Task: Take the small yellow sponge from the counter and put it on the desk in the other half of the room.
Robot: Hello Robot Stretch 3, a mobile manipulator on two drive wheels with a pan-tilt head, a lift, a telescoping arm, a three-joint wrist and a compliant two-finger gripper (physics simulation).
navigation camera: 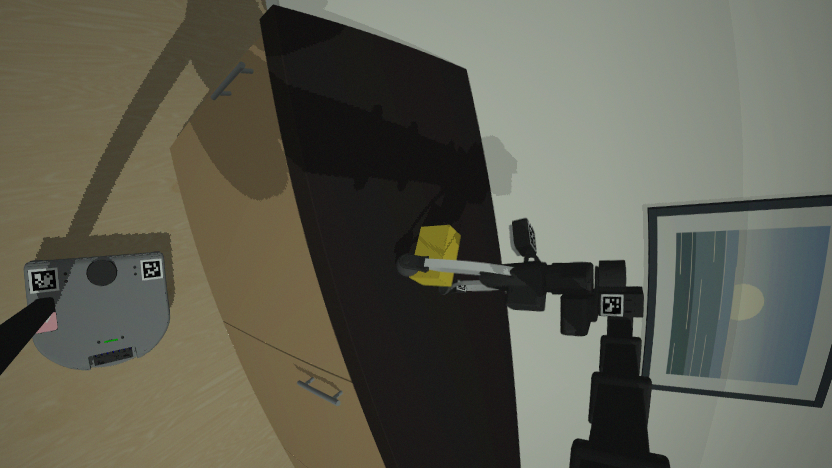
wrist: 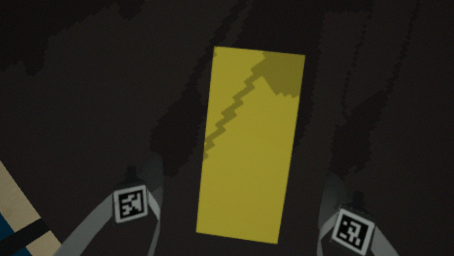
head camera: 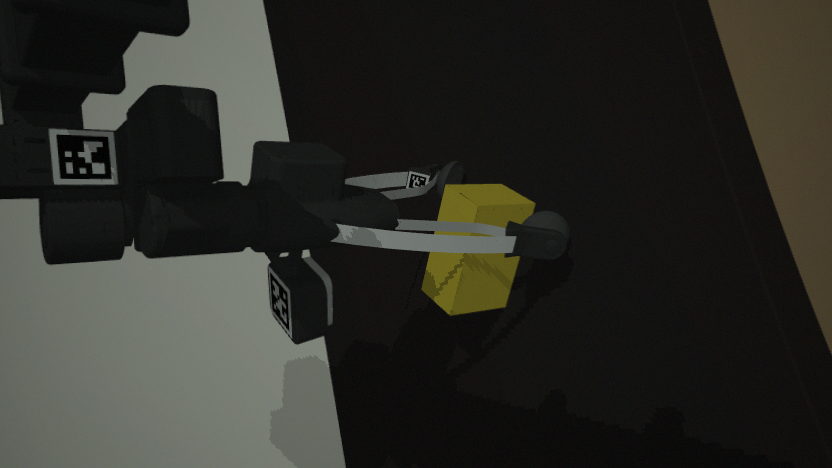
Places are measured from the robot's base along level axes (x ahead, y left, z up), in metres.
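Pixels of known places: gripper, fingertip midpoint: (navigation camera: 419, 275) (head camera: 509, 205); robot's base at its link origin: (navigation camera: 102, 271).
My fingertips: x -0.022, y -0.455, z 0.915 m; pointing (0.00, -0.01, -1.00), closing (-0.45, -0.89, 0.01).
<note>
For each thing: its top centre in the pictures, then the offset to it from my fingertips. "*": a spot on its surface instead. Level surfaces: height alone.
- yellow sponge at its top centre: (wrist: 247, 149) (head camera: 447, 250) (navigation camera: 450, 255) dy -0.018, dx +0.034, dz +0.057 m
- dark counter at its surface level: dz -0.005 m
- wooden floor at its surface level: dz -0.915 m
- blue patch at a spot on its surface: (wrist: 4, 232) * dy +1.558, dx -0.121, dz -0.870 m
The yellow sponge (head camera: 485, 285) (navigation camera: 437, 239) (wrist: 250, 145) is a block that appears to rest on the dark counter (head camera: 640, 174) (navigation camera: 407, 360) (wrist: 75, 100). My gripper (head camera: 499, 206) (navigation camera: 430, 277) (wrist: 241, 182) is open, with one fingertip on each side of the sponge. In the wrist view a gap shows between each fingertip and the sponge. In the head view the near finger hides part of the sponge. The desk cannot be made out in these views.
The arm (navigation camera: 619, 407) reaches along the pale wall (navigation camera: 581, 116), near a framed picture (navigation camera: 651, 291). The counter's wooden front (navigation camera: 232, 232) has handles (navigation camera: 318, 392). My base (navigation camera: 104, 308) stands on the wooden floor (navigation camera: 46, 116) in front. A blue patch (wrist: 4, 232) shows at the wrist view's lower left.
</note>
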